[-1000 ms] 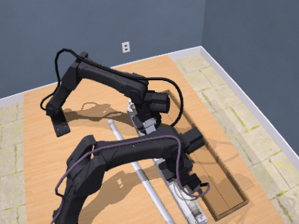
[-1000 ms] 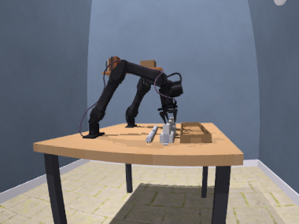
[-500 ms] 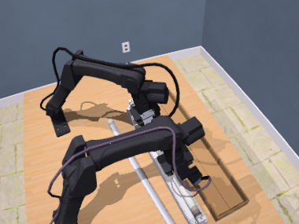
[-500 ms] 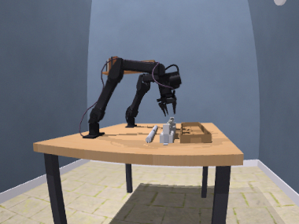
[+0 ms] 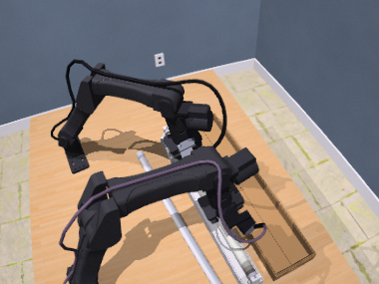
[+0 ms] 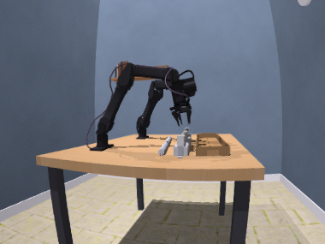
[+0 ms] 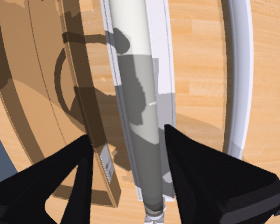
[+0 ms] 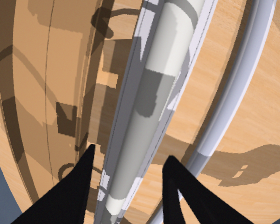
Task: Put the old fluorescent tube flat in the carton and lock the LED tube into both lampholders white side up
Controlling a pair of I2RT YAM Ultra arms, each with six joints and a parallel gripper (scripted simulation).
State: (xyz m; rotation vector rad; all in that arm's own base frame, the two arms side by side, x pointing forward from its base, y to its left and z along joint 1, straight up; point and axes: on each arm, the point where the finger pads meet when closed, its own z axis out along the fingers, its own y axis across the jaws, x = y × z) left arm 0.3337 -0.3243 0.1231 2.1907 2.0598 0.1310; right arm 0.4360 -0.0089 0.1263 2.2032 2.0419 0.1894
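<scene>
The old fluorescent tube is 120 mm to the right of my left hand, 60 mm below it and 10 mm ahead of it. From my left hand the other things lie so: light fixture: 120 mm to the right, 70 mm below, 10 mm ahead; then LED tube: 130 mm to the right, 110 mm below, 90 mm behind; then brown carton: 150 mm ahead, 100 mm below, 90 mm to the right.
Now: the old fluorescent tube 120 mm to the left of my right hand, 60 mm below it and 20 mm behind it. The rest, counted from my right hand: light fixture (120 mm to the left, 70 mm below, 20 mm behind); then LED tube (120 mm behind, 110 mm below, 100 mm to the left); then lampholder (180 mm to the right, 60 mm below, 20 mm ahead).
</scene>
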